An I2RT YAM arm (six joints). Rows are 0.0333 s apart.
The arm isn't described. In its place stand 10 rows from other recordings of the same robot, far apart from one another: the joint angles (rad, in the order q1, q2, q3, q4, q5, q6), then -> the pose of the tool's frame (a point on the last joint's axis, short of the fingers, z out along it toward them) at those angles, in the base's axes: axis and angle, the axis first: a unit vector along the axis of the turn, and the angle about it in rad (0 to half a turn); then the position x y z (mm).
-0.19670, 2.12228, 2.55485, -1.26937, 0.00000, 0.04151 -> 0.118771, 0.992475, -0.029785, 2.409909, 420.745, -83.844, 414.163
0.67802, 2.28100, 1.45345, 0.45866, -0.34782, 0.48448 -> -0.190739, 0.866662, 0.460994, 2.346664, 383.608, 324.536, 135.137
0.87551, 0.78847, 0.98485, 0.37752, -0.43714, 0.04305 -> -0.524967, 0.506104, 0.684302, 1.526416, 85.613, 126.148, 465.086
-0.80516, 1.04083, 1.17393, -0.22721, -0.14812, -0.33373 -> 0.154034, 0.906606, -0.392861, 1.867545, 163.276, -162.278, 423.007
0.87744, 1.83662, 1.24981, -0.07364, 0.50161, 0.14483 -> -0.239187, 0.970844, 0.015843, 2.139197, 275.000, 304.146, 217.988
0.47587, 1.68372, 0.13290, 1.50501, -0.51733, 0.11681 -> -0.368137, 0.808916, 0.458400, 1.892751, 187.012, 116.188, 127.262
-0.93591, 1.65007, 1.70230, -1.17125, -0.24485, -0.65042 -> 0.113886, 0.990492, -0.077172, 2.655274, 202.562, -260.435, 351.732
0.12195, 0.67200, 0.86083, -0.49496, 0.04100, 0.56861 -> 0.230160, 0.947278, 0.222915, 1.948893, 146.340, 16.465, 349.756
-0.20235, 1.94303, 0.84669, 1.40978, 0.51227, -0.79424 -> 0.038193, 0.766696, -0.640873, 1.814101, 369.944, -93.710, 201.280
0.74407, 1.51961, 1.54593, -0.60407, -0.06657, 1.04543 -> 0.120901, 0.906138, 0.405335, 2.584241, 249.697, 233.086, 383.769
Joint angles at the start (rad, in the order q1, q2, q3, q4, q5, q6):
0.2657, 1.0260, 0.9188, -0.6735, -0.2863, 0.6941
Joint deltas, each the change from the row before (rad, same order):
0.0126, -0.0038, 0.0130, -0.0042, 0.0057, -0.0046
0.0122, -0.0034, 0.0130, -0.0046, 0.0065, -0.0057
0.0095, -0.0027, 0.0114, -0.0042, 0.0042, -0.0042
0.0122, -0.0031, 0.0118, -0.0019, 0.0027, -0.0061
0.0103, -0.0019, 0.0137, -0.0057, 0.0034, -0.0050
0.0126, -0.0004, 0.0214, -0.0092, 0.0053, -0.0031
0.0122, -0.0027, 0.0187, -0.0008, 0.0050, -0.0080
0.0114, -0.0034, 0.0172, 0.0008, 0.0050, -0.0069
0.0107, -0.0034, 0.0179, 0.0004, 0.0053, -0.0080
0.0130, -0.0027, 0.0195, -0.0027, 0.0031, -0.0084
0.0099, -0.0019, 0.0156, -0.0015, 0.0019, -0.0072
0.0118, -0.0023, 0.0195, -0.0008, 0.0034, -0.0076
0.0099, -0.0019, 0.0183, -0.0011, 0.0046, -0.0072
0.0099, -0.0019, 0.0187, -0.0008, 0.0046, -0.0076
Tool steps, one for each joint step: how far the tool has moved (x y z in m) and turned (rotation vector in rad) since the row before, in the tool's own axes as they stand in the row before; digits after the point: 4 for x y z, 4 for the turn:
0.0000, 0.0044, -0.0028, -0.0087, -0.0053, -0.0166
-0.0001, 0.0043, -0.0028, -0.0075, -0.0055, -0.0170
-0.0003, 0.0036, -0.0025, -0.0070, -0.0043, -0.0131
-0.0001, 0.0043, -0.0025, -0.0114, -0.0041, -0.0175
-0.0005, 0.0040, -0.0027, -0.0082, -0.0034, -0.0142
-0.0013, 0.0055, -0.0038, -0.0095, -0.0053, -0.0144
-0.0015, 0.0056, -0.0039, -0.0144, -0.0115, -0.0208
-0.0015, 0.0053, -0.0039, -0.0146, -0.0127, -0.0192
-0.0017, 0.0052, -0.0041, -0.0142, -0.0136, -0.0196
-0.0015, 0.0057, -0.0042, -0.0161, -0.0093, -0.0206
-0.0014, 0.0045, -0.0033, -0.0133, -0.0078, -0.0166
-0.0019, 0.0055, -0.0041, -0.0161, -0.0116, -0.0190
-0.0020, 0.0049, -0.0039, -0.0130, -0.0120, -0.0169
-0.0022, 0.0050, -0.0040, -0.0134, -0.0127, -0.0172

